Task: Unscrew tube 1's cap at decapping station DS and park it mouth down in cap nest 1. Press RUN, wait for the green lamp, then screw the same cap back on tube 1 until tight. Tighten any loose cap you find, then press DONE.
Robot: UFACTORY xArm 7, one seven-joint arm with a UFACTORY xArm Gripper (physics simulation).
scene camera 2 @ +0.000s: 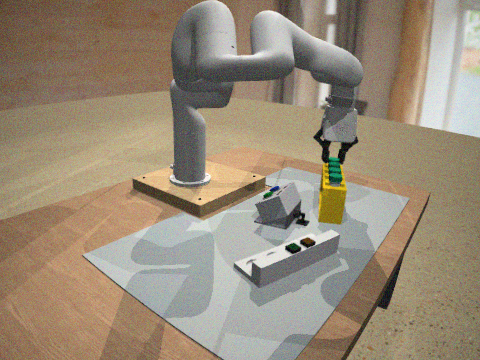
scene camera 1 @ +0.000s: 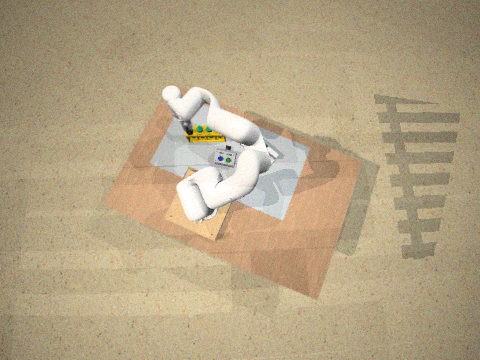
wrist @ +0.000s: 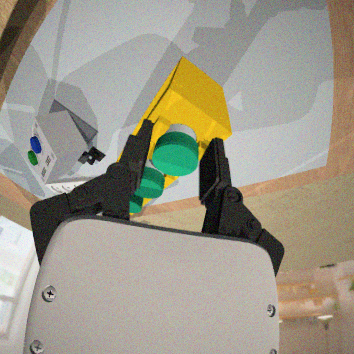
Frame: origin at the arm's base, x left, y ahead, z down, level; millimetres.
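Seen in the pictures: gripper, between the fingertips: (scene camera 2: 332, 162) (scene camera 1: 189, 130) (wrist: 178, 142); arm's base, origin of its link: (scene camera 2: 190, 179).
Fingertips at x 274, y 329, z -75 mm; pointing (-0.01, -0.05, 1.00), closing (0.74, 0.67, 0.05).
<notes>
Pixels of each thing's middle, then the offset from my fingertips to it. "*": a spot on its surface instead.
- end green cap, middle of its body: (wrist: 175, 154) dx -5, dy +5, dz -7 mm
- yellow rack, middle of its body: (wrist: 148, 153) (scene camera 2: 331, 189) (scene camera 1: 206, 133) dx -73, dy +42, dz +56 mm
- grey sloped box, middle of its body: (wrist: 53, 149) (scene camera 2: 279, 202) (scene camera 1: 225, 156) dx -234, dy -26, dz +66 mm
- blue button, middle of its body: (wrist: 36, 144) (scene camera 1: 220, 158) dx -218, dy -54, dz +44 mm
- green button, middle of its body: (wrist: 33, 157) (scene camera 1: 228, 160) dx -262, dy -42, dz +44 mm
- long white holder, middle of its body: (scene camera 2: 289, 248) (wrist: 74, 195) dx -385, dy +110, dz +81 mm
- dark green square, a spot on its surface: (scene camera 2: 293, 247) * dx -415, dy +135, dz +54 mm
- brown square, a spot on its surface: (scene camera 2: 308, 242) * dx -378, dy +147, dz +54 mm
- small black fixture, a spot on its surface: (wrist: 91, 155) (scene camera 2: 299, 223) * dx -228, dy +37, dz +106 mm
My gripper (scene camera 1: 189, 131) (scene camera 2: 334, 159) (wrist: 178, 142) is open, its fingers pointing down on either side of the end green cap (wrist: 175, 154), with a gap on each side in the wrist view. That cap sits upright on a whitish tube neck in the yellow rack (scene camera 1: 207, 138) (scene camera 2: 332, 205) (wrist: 200, 100). More green caps stand in a row behind it, partly hidden by the left finger in the wrist view. The grey sloped box (scene camera 1: 226, 163) (scene camera 2: 281, 206) (wrist: 65, 134) carries a blue button (scene camera 1: 220, 158) (wrist: 35, 145) and a green button (scene camera 1: 228, 160) (wrist: 32, 158). Tube numbers are not readable.
A long white holder (scene camera 2: 295, 261) with a dark green square (scene camera 2: 293, 247) and a brown square (scene camera 2: 308, 242) lies in front of the rack in scene camera 2. A small black fixture (scene camera 2: 301, 219) (wrist: 91, 155) stands beside the grey box. The arm stands on a wooden base (scene camera 2: 200, 200).
</notes>
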